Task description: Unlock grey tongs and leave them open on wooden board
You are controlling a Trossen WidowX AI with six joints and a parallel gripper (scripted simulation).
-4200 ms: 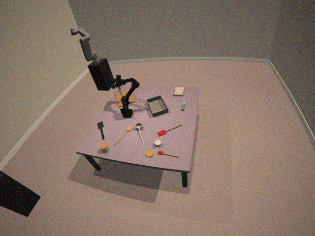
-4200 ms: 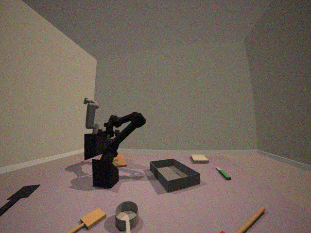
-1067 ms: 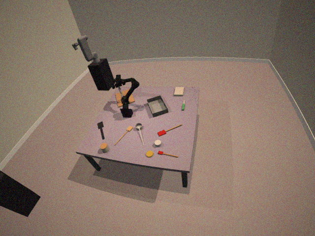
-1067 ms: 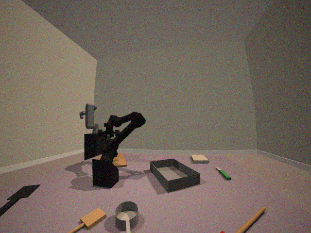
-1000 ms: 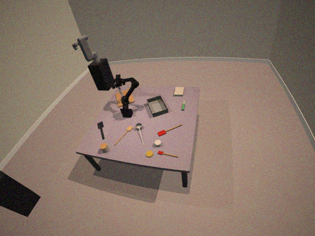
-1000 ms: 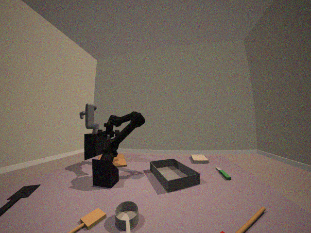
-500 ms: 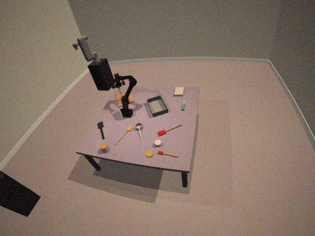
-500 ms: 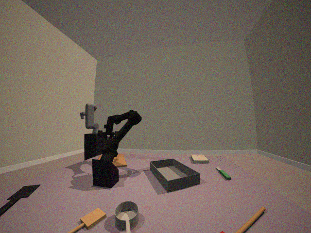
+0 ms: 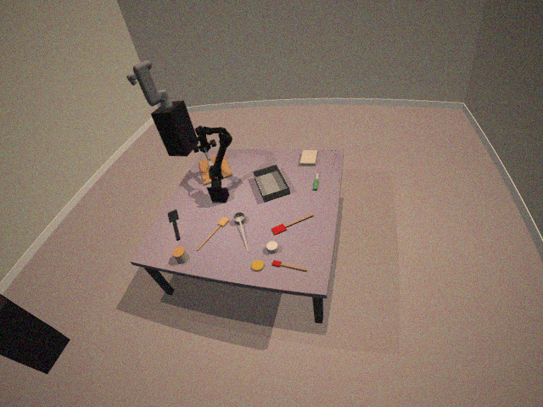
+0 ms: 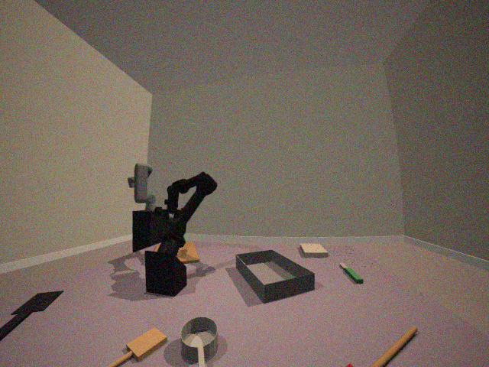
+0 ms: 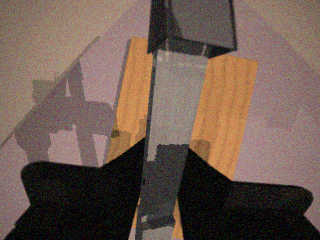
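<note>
The wooden board lies 30 mm ahead of my gripper tip and 160 mm below it. Also, from my gripper tip: roasting tin: 600 mm ahead, 150 mm to the right, 140 mm below; beige block: 800 mm ahead, 210 mm to the left, 150 mm below.
</note>
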